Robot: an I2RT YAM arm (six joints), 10 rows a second.
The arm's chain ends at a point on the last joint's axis. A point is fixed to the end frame.
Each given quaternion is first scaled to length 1.
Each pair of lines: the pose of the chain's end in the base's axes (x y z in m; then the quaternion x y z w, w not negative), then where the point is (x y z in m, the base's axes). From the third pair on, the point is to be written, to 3 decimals.
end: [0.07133 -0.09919 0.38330 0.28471 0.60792 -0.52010 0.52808]
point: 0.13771 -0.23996 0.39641
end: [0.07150 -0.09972 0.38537 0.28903 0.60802 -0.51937 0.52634]
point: 0.13696 -0.24098 0.39774
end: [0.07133 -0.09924 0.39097 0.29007 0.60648 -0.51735 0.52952]
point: 0.137 -0.240 0.404
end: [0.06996 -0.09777 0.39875 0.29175 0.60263 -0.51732 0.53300]
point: 0.136 -0.239 0.413
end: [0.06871 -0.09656 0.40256 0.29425 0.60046 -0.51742 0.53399]
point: 0.134 -0.238 0.417
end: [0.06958 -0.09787 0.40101 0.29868 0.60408 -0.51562 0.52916]
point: 0.134 -0.240 0.413
